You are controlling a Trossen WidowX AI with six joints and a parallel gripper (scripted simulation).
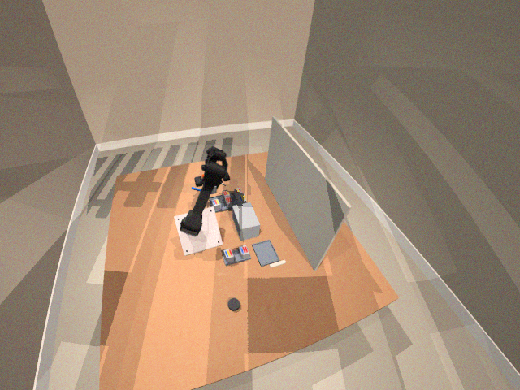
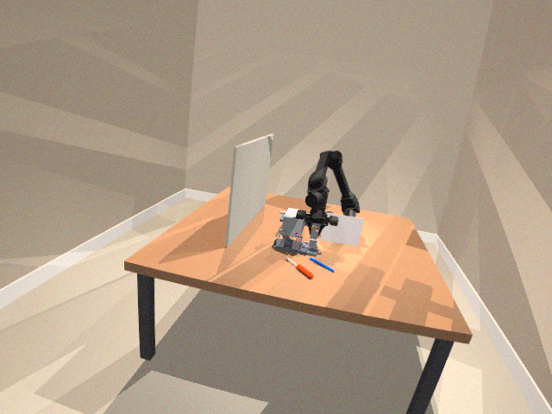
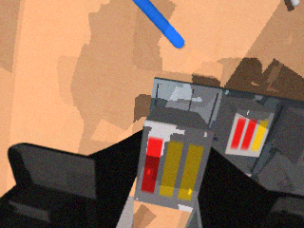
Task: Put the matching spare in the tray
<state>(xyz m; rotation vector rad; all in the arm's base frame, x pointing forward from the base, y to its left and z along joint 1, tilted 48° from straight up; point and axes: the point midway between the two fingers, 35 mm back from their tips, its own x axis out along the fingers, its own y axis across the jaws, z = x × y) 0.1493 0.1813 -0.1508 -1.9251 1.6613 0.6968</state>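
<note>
The dark tray is 41 cm to the right of my gripper tip, 18 cm ahead of it and 9 cm below it. From my gripper tip the other things lie so: grey mounted unit: 22 cm to the right, 13 cm ahead, 4 cm below; then blue pen: 10 cm to the left, 8 cm below, 6 cm behind; then spare: 7 cm ahead, 5 cm below.
</note>
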